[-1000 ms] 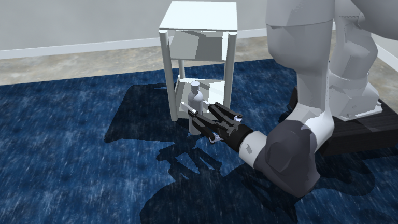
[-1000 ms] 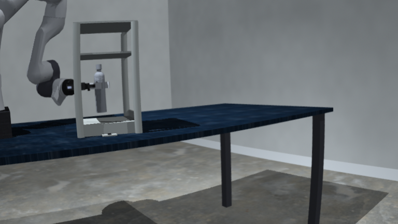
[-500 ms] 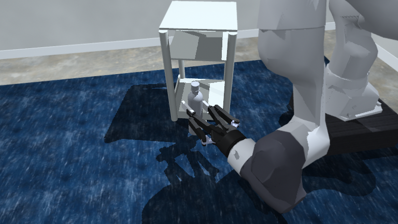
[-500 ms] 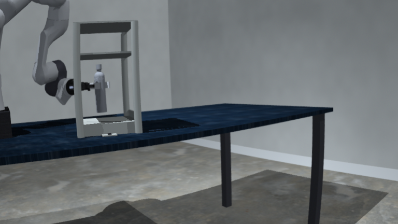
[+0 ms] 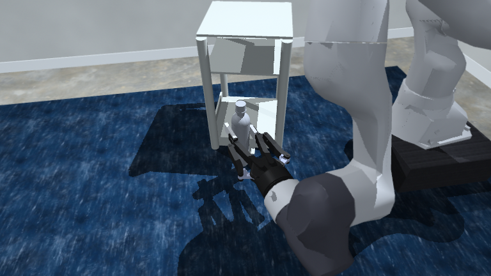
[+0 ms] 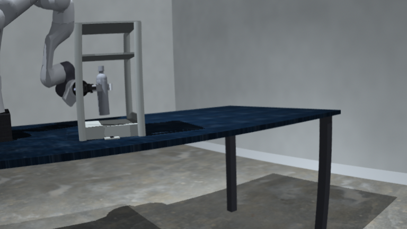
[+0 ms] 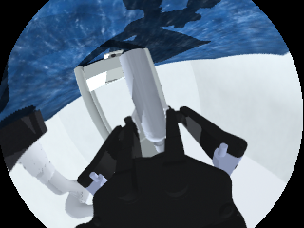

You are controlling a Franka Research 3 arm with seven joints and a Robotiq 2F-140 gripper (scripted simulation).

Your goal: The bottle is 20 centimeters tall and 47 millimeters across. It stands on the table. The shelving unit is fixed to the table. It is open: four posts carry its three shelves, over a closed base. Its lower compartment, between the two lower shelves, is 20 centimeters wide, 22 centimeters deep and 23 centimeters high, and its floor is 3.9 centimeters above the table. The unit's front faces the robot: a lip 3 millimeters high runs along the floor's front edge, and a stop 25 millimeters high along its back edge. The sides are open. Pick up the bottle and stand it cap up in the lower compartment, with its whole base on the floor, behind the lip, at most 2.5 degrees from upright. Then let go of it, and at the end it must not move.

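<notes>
The white shelving unit is 200 mm to the right of my hand, 40 mm behind it and 20 mm above it.
</notes>
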